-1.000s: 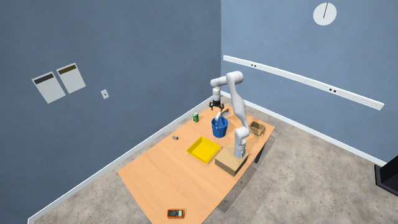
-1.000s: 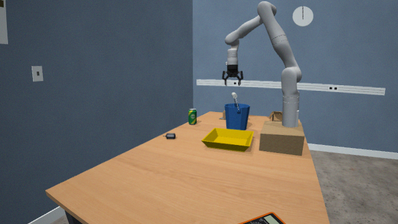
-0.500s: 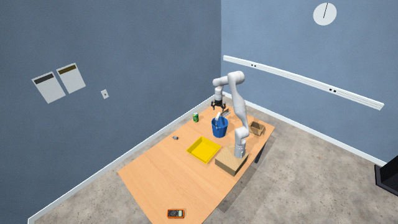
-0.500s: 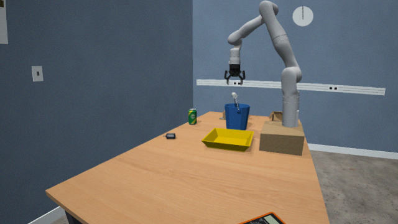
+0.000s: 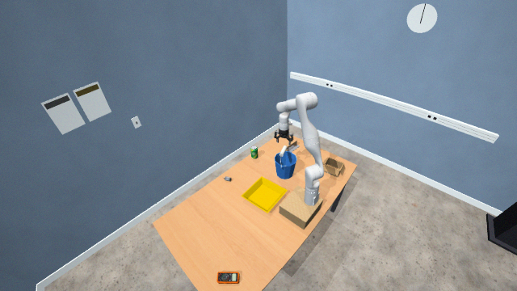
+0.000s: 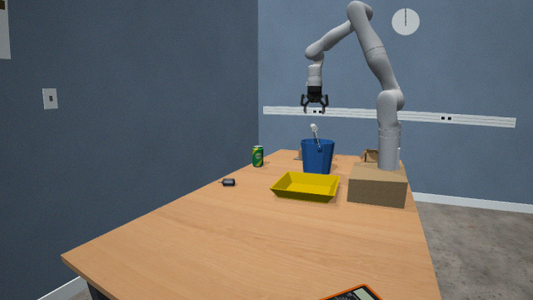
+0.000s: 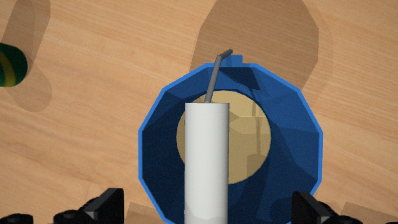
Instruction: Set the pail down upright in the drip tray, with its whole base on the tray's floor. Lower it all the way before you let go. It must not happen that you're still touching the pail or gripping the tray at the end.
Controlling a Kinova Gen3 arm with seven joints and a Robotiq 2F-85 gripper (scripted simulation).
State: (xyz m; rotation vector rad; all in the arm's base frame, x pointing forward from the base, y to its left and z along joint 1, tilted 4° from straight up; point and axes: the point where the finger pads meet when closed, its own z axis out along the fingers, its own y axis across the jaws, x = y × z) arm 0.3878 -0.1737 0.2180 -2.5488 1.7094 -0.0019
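Right now my hand is 11 cm above the wire handle and 1 cm past it. Round my hand: blue pail (18 cm below, 1 cm to the right, 1 cm behind); then green soda can (33 cm ahead, 26 cm below, 2 cm to the left); then yellow drip tray (31 cm below, 30 cm to the left, 7 cm behind).
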